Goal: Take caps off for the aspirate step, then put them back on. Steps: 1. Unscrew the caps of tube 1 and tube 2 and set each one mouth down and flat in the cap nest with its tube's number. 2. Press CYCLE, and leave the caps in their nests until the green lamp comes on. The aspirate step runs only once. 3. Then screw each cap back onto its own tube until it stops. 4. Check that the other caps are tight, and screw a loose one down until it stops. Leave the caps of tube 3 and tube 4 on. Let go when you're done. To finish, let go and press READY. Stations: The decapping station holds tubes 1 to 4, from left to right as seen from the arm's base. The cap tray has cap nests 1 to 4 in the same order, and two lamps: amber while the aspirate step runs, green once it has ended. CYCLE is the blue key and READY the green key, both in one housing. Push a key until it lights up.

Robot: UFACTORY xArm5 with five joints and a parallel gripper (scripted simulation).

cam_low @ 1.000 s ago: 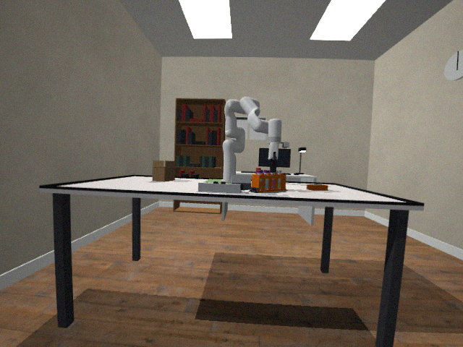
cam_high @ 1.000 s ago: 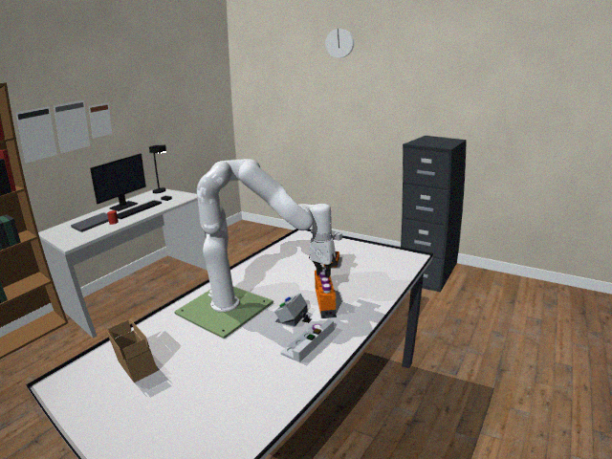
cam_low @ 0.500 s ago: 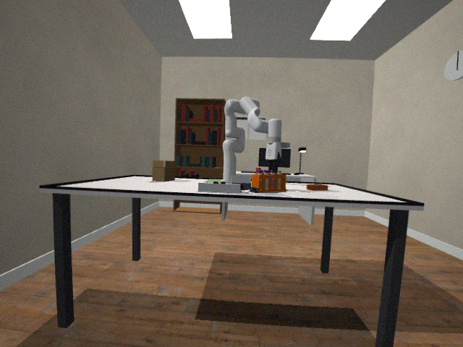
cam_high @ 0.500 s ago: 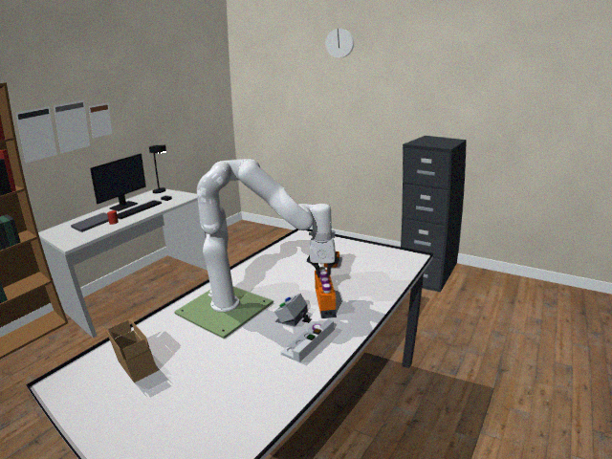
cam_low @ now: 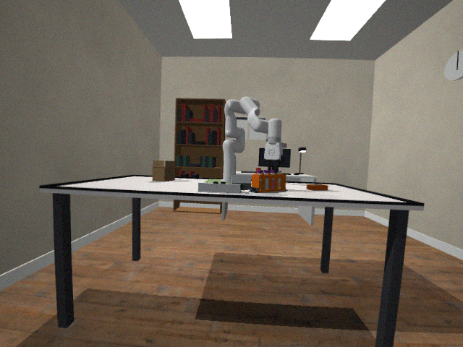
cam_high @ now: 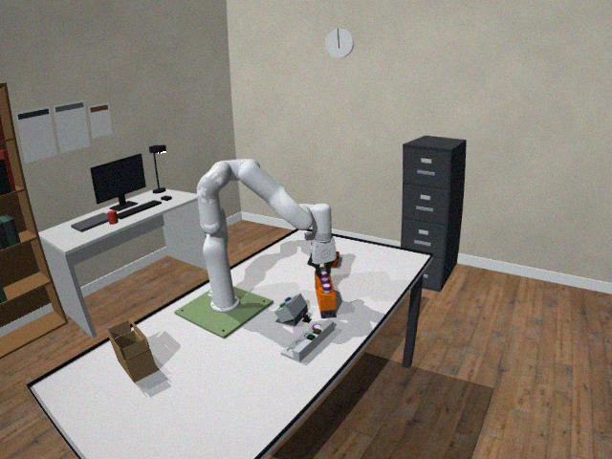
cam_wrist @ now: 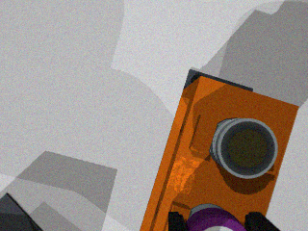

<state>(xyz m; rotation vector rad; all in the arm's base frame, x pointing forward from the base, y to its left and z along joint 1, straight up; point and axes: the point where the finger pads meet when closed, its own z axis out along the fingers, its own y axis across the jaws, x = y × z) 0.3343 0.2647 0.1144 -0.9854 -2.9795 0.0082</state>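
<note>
My gripper is now 1 cm above the purple cap marked 2. From my hand the other things lie so: grey key housing (5 cm behind, 19 cm to the right, 8 cm below); then cap 4 (6 cm ahead, 8 cm to the right, 2 cm below); then blue cycle key (7 cm behind, 17 cm to the right, 6 cm below).
</note>
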